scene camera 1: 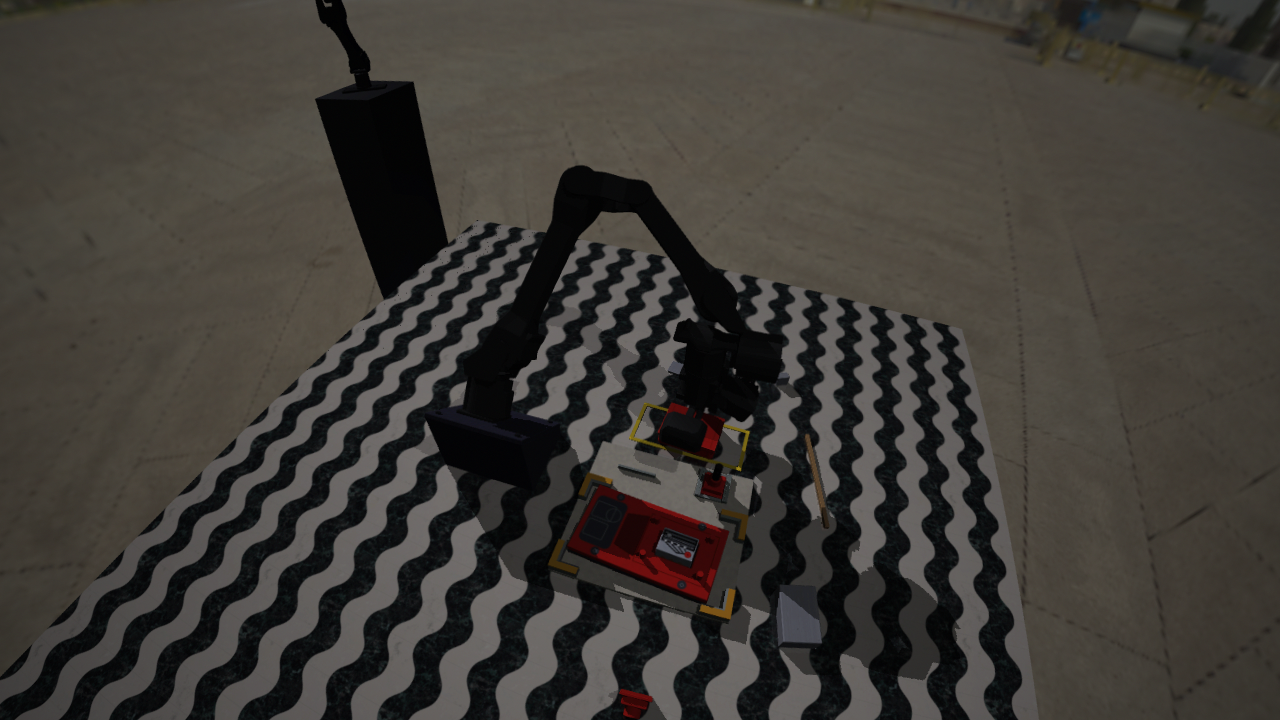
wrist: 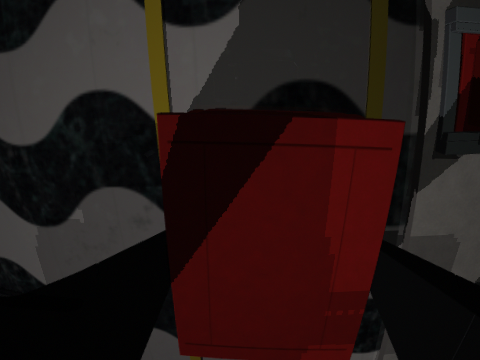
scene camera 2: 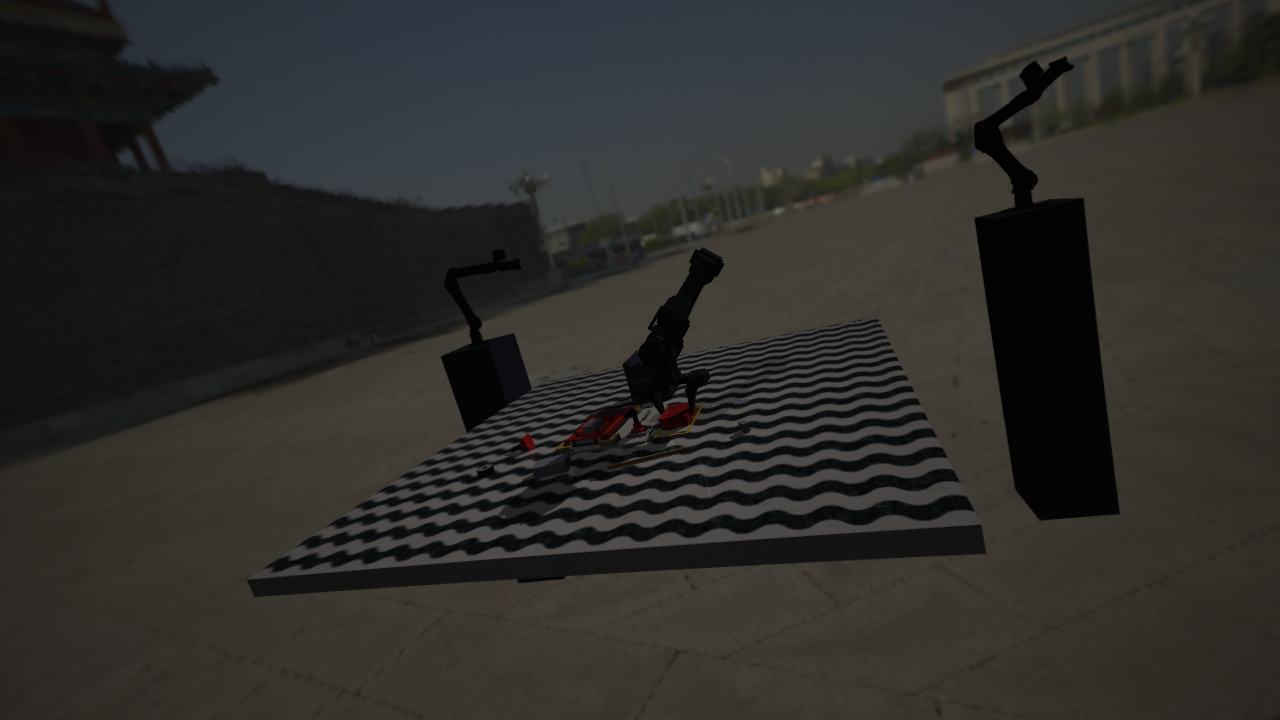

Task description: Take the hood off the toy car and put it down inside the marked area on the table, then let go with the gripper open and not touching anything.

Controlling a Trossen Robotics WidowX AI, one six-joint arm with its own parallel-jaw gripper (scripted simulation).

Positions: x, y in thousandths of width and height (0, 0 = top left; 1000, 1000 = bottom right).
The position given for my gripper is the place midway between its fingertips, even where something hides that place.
Note:
My gripper (scene camera 1: 539, 598) holds a hood (scene camera 1: 558, 590).
The hood is seen too in the wrist view (wrist: 574, 610). My gripper is seen too in the wrist view (wrist: 564, 679) and in scene camera 2 (scene camera 2: 530, 577).

